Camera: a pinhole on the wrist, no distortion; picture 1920 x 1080 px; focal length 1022.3 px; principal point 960.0 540.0 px. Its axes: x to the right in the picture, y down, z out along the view. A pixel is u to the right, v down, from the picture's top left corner.
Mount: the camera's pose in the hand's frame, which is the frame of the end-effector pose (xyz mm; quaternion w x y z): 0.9 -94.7 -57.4 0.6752 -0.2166 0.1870 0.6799
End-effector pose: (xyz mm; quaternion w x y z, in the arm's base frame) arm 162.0 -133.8 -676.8 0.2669 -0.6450 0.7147 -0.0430
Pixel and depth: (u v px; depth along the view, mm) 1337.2 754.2 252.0
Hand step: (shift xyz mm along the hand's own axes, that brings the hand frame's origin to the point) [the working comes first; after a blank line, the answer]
In the camera's frame: 93.0 52.8 252.0

-61.9 119.9 100.5
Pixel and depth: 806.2 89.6 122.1
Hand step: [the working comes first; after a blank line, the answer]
In the camera's frame: -18.4 -53.8 122.1

49.4 -42.3 56.8
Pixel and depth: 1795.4 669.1 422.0
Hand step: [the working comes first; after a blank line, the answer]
In the camera's frame: 344.8 53.3 422.0

-68.1 423.7 104.8
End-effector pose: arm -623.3 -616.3 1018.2 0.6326 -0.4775 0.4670 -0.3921
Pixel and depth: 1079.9 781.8 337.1
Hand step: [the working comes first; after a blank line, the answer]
In the camera's frame: 39.5 79.7 337.1

-92.7 121.2 199.8
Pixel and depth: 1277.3 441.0 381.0
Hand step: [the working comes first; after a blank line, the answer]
In the camera's frame: 118.3 -36.9 381.0

22.4 213.3 197.9
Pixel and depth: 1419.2 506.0 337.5
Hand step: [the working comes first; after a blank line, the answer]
In the camera's frame: 151.6 -11.2 337.5

-1.2 216.9 142.3
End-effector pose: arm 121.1 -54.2 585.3 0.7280 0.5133 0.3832 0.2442
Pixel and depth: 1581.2 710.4 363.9
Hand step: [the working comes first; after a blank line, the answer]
In the camera's frame: 221.1 60.7 363.9

-73.8 288.3 123.6
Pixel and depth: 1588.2 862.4 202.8
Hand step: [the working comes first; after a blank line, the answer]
In the camera's frame: 124.6 64.0 202.8

-70.8 119.3 41.6
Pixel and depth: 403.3 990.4 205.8
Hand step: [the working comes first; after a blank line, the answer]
In the camera's frame: -112.1 90.7 205.8

-99.0 -77.7 172.5
